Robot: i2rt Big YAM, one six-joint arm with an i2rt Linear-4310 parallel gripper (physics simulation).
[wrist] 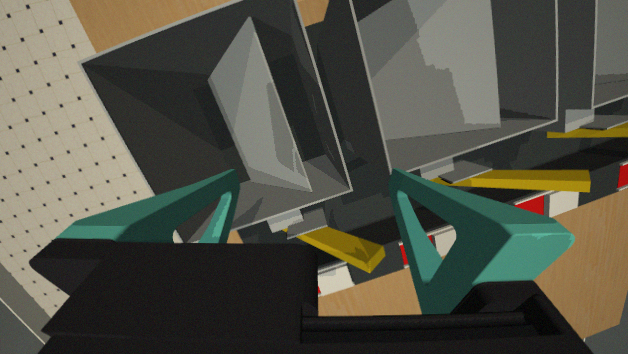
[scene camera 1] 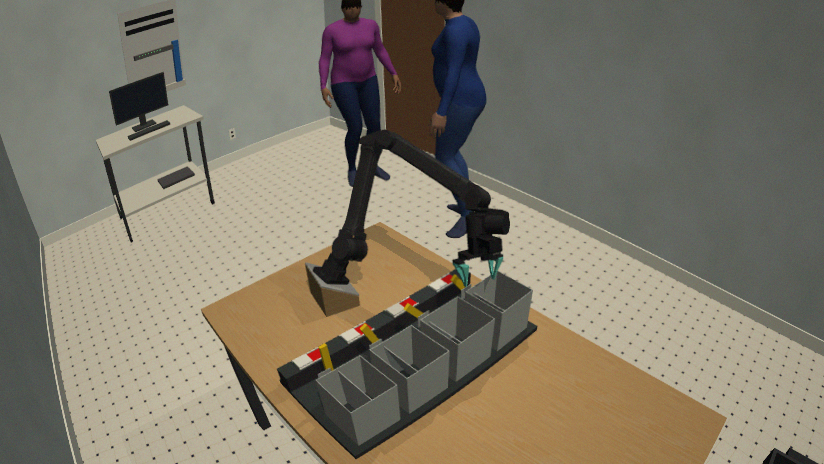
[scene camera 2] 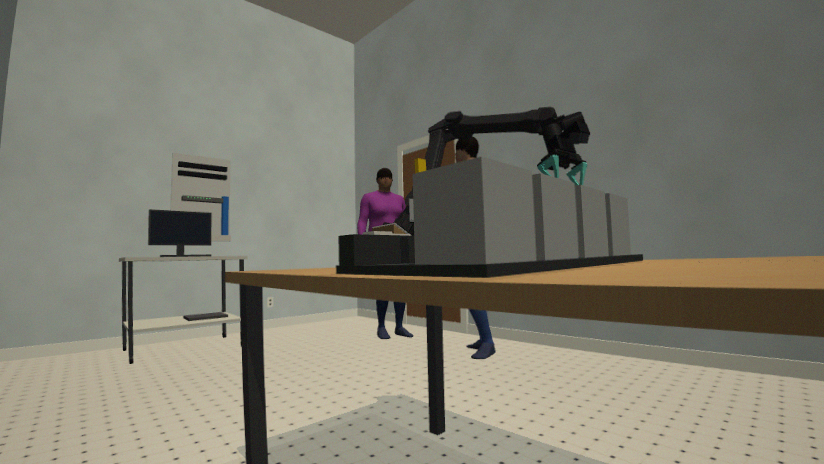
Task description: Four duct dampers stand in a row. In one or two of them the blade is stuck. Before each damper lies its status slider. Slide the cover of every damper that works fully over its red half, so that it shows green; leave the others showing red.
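Frame: origin at the arm's base, x ahead, y left, z up, level; centimetres.
Seen in the pictures: gripper, between the fingertips: [wrist: 314, 177] [scene camera 1: 479, 282]; arm's base, origin of its link: [scene camera 1: 330, 277].
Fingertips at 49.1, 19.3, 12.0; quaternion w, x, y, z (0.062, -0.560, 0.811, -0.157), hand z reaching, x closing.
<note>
Pixels of each thing's top centre, then the offset from my fingertips to it, as dx, dy, dz. "pt": a spot on its surface instead. Level surfaces: height alone.
- nearest slider, a spot on its surface: [scene camera 1: 302, 361] pt -23.1, -51.9, -12.8
- second slider, a spot on its surface: [scene camera 1: 350, 334] pt -22.3, -33.1, -12.8
- third slider, a spot on its surface: [scene camera 1: 396, 309] pt -20.9, -14.8, -12.8
- farthest slider, a spot on its surface: [scene camera 1: 441, 283] pt -19.5, +4.8, -12.8
- farthest damper, a spot on its surface: [wrist: 172, 115] pt +8.8, +11.9, -11.7
- wooden table, height of its surface: dz -21.7
Four grey box dampers [scene camera 1: 374, 423] [scene camera 2: 449, 219] stand in a row, each with a yellow handle. On the dark rail before them, all four sliders show red beside a white cover: nearest slider [scene camera 1: 302, 361], second slider [scene camera 1: 350, 334], third slider [scene camera 1: 396, 309], farthest slider [scene camera 1: 441, 283]. My gripper [scene camera 1: 479, 281] [scene camera 2: 567, 179] [wrist: 314, 177] is open and empty, over the front edge of the farthest damper [scene camera 1: 514, 318] [wrist: 172, 115]. In the wrist view its blade [wrist: 260, 110] is tilted and its yellow handle [wrist: 345, 247] slants between the fingers; its slider's red half is mostly hidden by the gripper body.
The dampers stand on a dark base plate [scene camera 1: 429, 410] on the wooden table [scene camera 1: 565, 391]. The arm's base block [scene camera 1: 334, 299] is behind the slider rail. Two people [scene camera 1: 352, 54] [scene camera 1: 461, 74] stand beyond the table. A desk with a monitor [scene camera 1: 139, 97] [scene camera 2: 179, 227] is by the wall.
</note>
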